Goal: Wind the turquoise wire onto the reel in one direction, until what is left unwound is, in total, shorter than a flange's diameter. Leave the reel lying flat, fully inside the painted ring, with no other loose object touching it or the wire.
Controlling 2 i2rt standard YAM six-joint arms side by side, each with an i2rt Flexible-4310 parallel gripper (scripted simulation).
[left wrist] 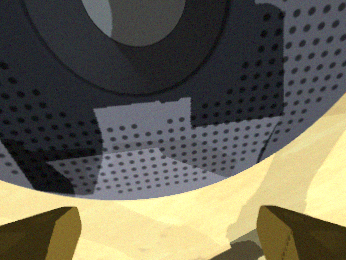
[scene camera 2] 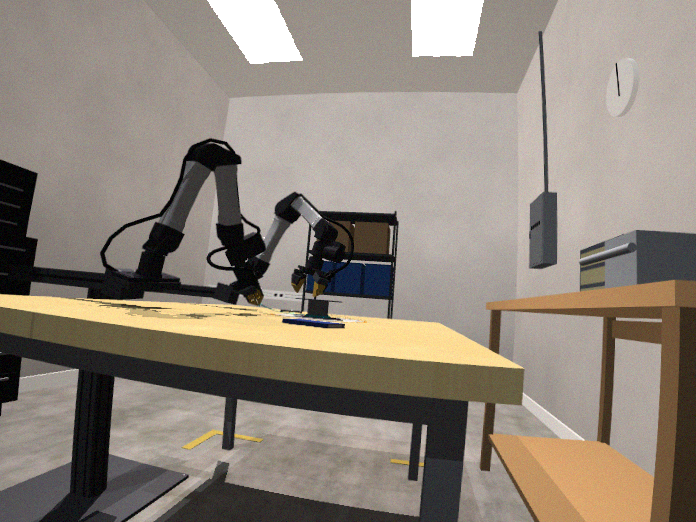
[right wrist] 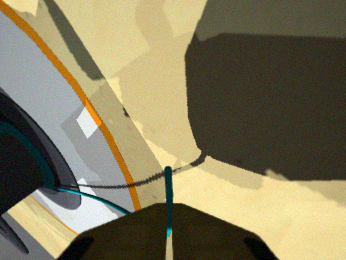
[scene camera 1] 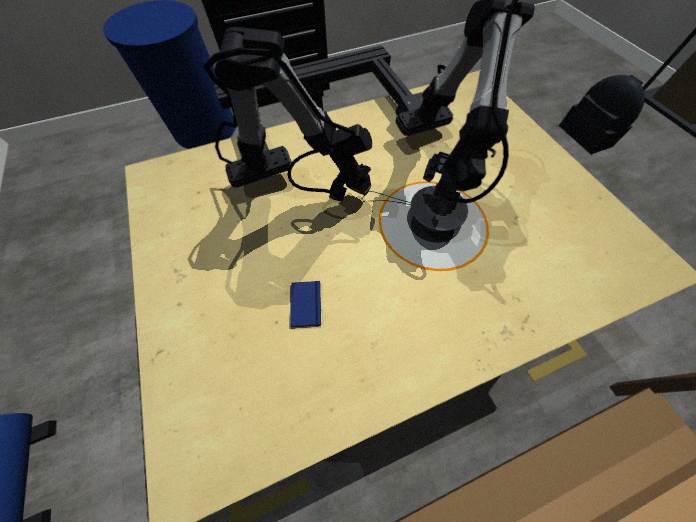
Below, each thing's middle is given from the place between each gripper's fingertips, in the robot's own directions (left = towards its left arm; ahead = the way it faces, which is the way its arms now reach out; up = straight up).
Labels:
Right now the dark grey reel point(scene camera 1: 436, 215) is 60 mm below my left hand, 60 mm ahead of it and 40 mm to the right of it. Also, from my left hand: blue notebook point(scene camera 1: 305, 296) (510 mm to the right, 180 mm ahead, 80 mm below).
Now: the dark grey reel 16 cm ahead of my right hand point(scene camera 1: 366, 194) and 17 cm to the left of it. The rest, counted from my right hand: blue notebook (28 cm ahead, 29 cm to the right, 3 cm below).

